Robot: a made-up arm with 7 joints. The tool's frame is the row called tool.
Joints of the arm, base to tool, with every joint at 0 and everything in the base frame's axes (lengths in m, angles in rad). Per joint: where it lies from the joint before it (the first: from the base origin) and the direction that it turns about. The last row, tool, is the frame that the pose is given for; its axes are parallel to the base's.
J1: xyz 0 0 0.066 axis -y
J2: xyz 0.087 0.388 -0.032 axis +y
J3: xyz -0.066 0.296 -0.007 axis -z
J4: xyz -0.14 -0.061 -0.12 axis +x
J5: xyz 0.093 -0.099 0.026 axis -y
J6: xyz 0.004 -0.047 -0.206 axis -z
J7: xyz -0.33 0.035 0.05 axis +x
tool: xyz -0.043 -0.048 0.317
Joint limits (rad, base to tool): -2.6..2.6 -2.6..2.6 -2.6..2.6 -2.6..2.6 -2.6..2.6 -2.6..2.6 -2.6..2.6
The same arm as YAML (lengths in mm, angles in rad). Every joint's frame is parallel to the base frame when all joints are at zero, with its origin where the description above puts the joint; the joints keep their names.
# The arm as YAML. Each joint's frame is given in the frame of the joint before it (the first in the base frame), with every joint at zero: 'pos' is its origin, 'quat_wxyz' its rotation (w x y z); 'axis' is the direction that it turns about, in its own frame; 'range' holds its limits. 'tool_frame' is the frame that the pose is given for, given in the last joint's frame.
length_unit: mm
angle_unit: rad
joints:
  - joint: J1
    pos: [0.0, 0.0, 66.0]
    quat_wxyz: [1.0, 0.0, 0.0, 0.0]
    axis: [0.0, -1.0, 0.0]
    range: [-2.6, 2.6]
  - joint: J2
    pos: [87.0, 388.0, -32.0]
    quat_wxyz: [1.0, 0.0, 0.0, 0.0]
    axis: [0.0, 1.0, 0.0]
    range: [-2.6, 2.6]
  - joint: J3
    pos: [-66.0, 296.0, -7.0]
    quat_wxyz: [1.0, 0.0, 0.0, 0.0]
    axis: [0.0, 0.0, -1.0]
    range: [-2.6, 2.6]
  - joint: J4
    pos: [-140.0, -61.0, -120.0]
    quat_wxyz: [1.0, 0.0, 0.0, 0.0]
    axis: [1.0, 0.0, 0.0]
    range: [-2.6, 2.6]
  - joint: J5
    pos: [93.0, -99.0, 26.0]
    quat_wxyz: [1.0, 0.0, 0.0, 0.0]
    axis: [0.0, -1.0, 0.0]
    range: [-2.6, 2.6]
  - joint: J6
    pos: [4.0, -47.0, -206.0]
    quat_wxyz: [1.0, 0.0, 0.0, 0.0]
    axis: [0.0, 0.0, -1.0]
    range: [-2.6, 2.6]
  - joint: J7
    pos: [-330.0, 35.0, 50.0]
    quat_wxyz: [1.0, 0.0, 0.0, 0.0]
    axis: [1.0, 0.0, 0.0]
    range: [-2.6, 2.6]
tool_frame:
  pos: [-43.0, -48.0, 317.0]
  quat_wxyz: [1.0, 0.0, 0.0, 0.0]

